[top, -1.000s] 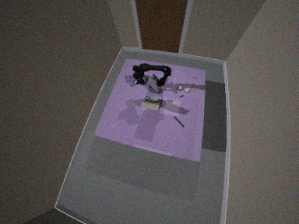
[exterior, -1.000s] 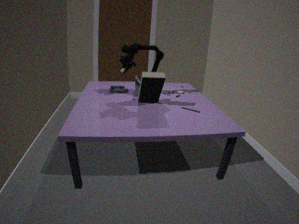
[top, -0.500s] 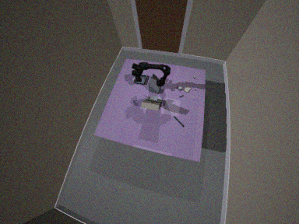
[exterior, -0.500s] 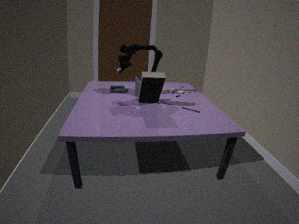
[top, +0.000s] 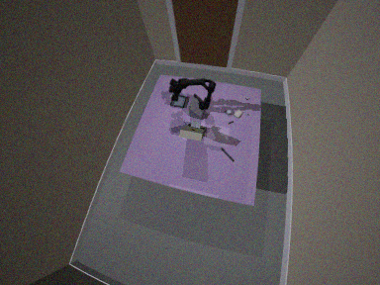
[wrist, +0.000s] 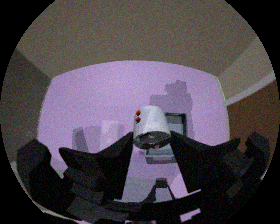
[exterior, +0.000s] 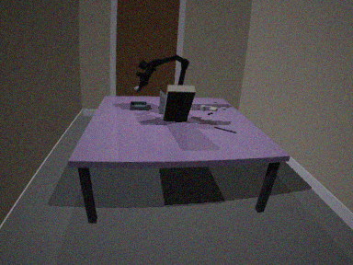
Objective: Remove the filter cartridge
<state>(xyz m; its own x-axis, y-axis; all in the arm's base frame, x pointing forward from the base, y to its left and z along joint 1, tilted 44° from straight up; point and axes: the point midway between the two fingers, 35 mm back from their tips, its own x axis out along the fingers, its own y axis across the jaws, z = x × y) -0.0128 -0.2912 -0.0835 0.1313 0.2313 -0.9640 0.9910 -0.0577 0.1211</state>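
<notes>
Right now my gripper tip is 18 cm above the dark tray and 8 cm past it. The rest, counted from my gripper tip: round filter cartridge right at my gripper tip; service panel 31 cm ahead, 28 cm to the left, 4 cm below.
</notes>
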